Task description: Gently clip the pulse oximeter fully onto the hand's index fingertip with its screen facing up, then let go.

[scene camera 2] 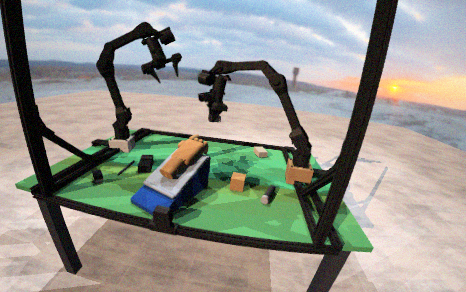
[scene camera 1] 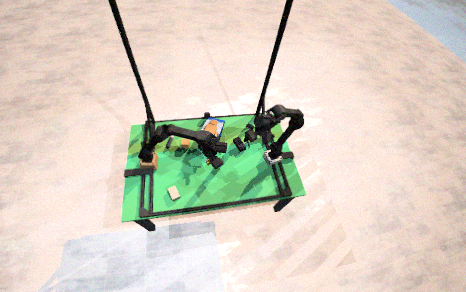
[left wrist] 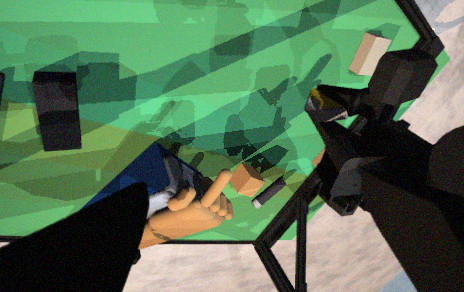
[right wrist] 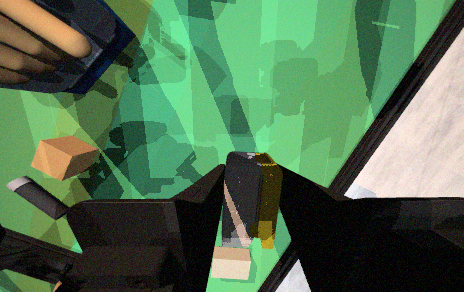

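Seen in the pictures: left gripper, fingertip midpoint: [scene camera 2: 169, 80] [left wrist: 255, 187]; right gripper, fingertip midpoint: [scene camera 2: 211, 121] [scene camera 1: 212, 160] [left wrist: 314, 99] [right wrist: 247, 169]; left arm's base, origin of the base link: [scene camera 2: 122, 137] [scene camera 1: 273, 155]; right arm's base, origin of the base link: [scene camera 2: 300, 164] [scene camera 1: 147, 158].
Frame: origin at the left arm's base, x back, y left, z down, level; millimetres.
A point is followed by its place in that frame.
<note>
The pulse oximeter [left wrist: 327, 106] {x -448, y -37, z -154 mm} [right wrist: 242, 200] {x -464, y -47, z -154 mm}, dark with white and yellow parts, is between the fingers of my right gripper [scene camera 2: 215, 119] {x -456, y -42, z -124 mm}. It is held above the table, apart from the hand. The tan hand [scene camera 1: 213, 127] {x -351, y -316, z -82 mm} [scene camera 2: 185, 157] {x -371, y -357, z -72 mm} [left wrist: 190, 217] {x -364, y -276, z -99 mm} lies on a sloped blue and grey stand [scene camera 2: 197, 182] {x -415, y -376, z 10 mm} [left wrist: 145, 167] {x -318, y -274, z 18 mm}. Its extended index finger [left wrist: 217, 187] [right wrist: 70, 42] is bare; its tip is at the upper left of the right wrist view. My left gripper [scene camera 2: 168, 78] {x -249, y -18, z -300 mm} is open, empty and high above the table. The oximeter's screen cannot be made out.
An orange cube [scene camera 2: 238, 182] {x -561, y -349, z 21 mm} [left wrist: 246, 179] {x -544, y -305, z 15 mm} [right wrist: 65, 155] {x -549, y -303, z 9 mm} and a dark cylinder [scene camera 2: 268, 195] {x -661, y -409, z 35 mm} [left wrist: 270, 192] {x -665, y -374, z 38 mm} [right wrist: 40, 197] {x -662, y -377, z 39 mm} lie beside the stand. A cream block [scene camera 1: 173, 193] {x -739, y 23, z 28 mm} [scene camera 2: 260, 151] {x -727, y -15, z 29 mm} [right wrist: 231, 262] {x -718, y 14, z 29 mm} lies farther off. A black block [scene camera 2: 145, 163] {x -191, y -226, z 25 mm} [left wrist: 57, 110] {x -180, y -179, z 24 mm} is on the stand's other side.
</note>
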